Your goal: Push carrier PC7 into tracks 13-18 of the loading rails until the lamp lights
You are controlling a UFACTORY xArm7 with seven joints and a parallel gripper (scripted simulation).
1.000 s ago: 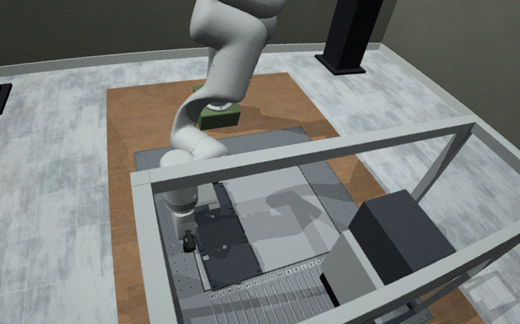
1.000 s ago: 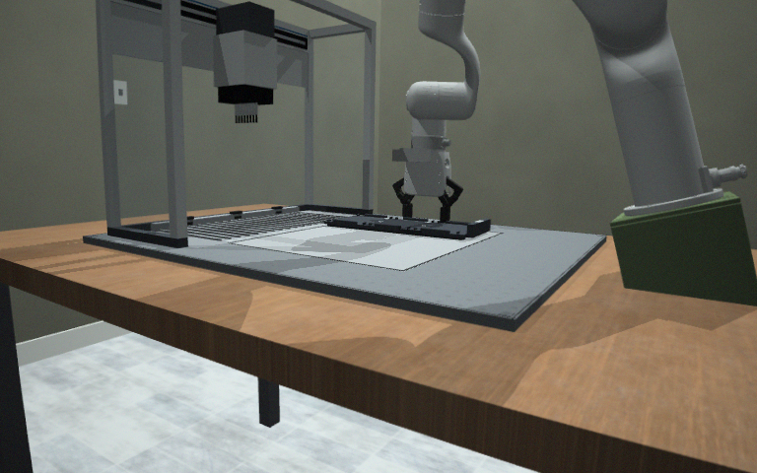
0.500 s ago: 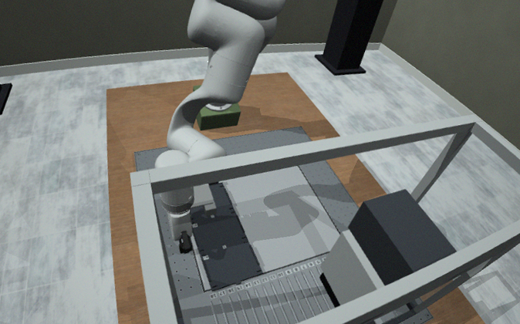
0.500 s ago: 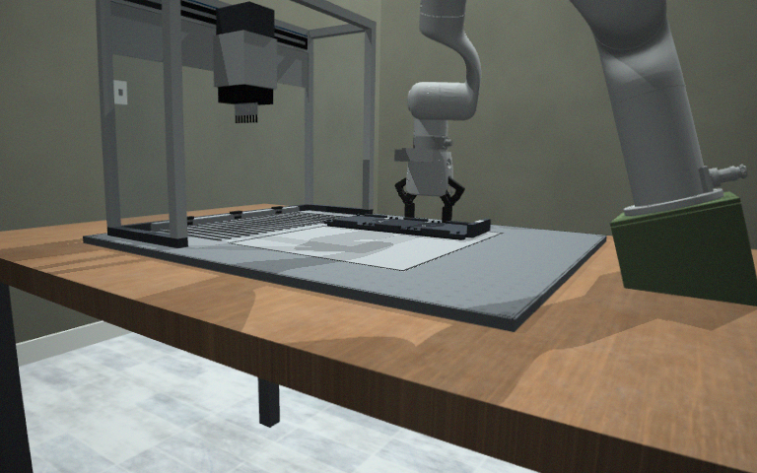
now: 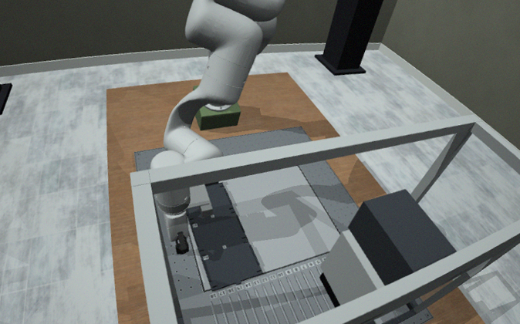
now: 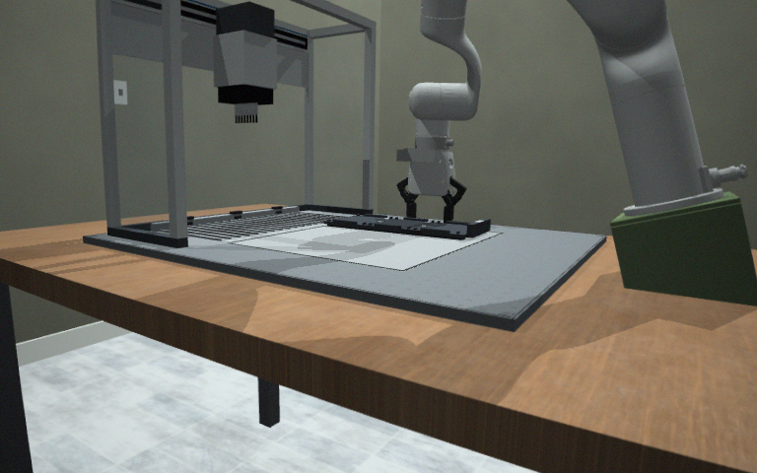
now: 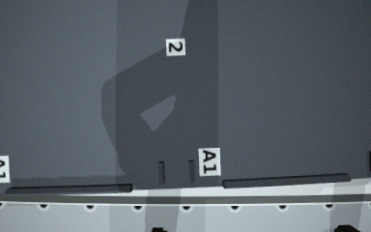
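My gripper is now 1 cm short of the carrier PC7 and 10 cm to the right of it.
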